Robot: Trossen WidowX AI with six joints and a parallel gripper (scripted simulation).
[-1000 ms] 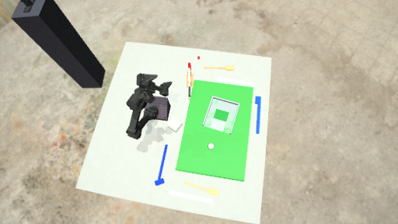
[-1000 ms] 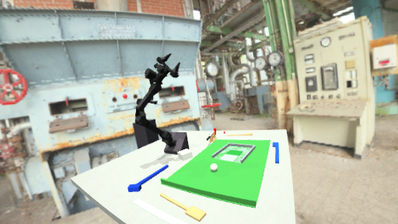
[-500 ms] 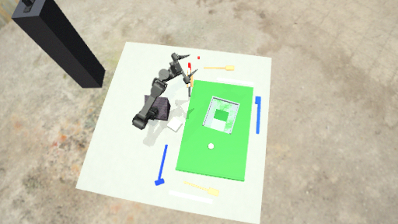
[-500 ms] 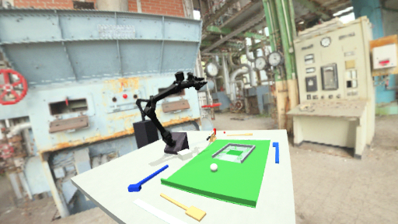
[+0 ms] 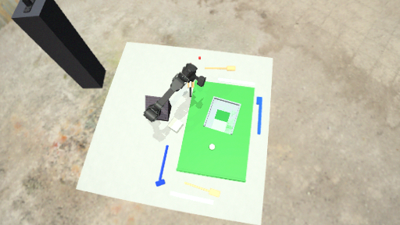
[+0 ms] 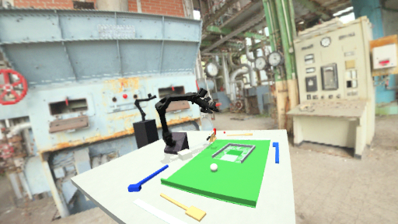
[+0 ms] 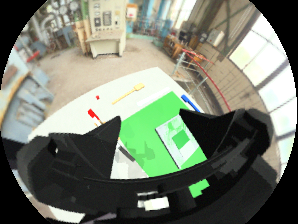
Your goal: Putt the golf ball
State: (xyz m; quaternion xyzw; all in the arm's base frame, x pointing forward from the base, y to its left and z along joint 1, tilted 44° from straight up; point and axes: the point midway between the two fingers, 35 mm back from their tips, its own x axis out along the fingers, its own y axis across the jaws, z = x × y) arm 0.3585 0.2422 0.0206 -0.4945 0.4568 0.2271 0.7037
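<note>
The white block lies 19 cm behind my gripper tip, 27 cm to the right of it and 25 cm below it. From my gripper tip the other things lie so: white golf ball (8 cm ahead, 43 cm to the right, 25 cm below); then green mat (12 cm ahead, 28 cm to the right, 28 cm below); then red putter (10 cm behind, 10 cm to the left, 22 cm below).
</note>
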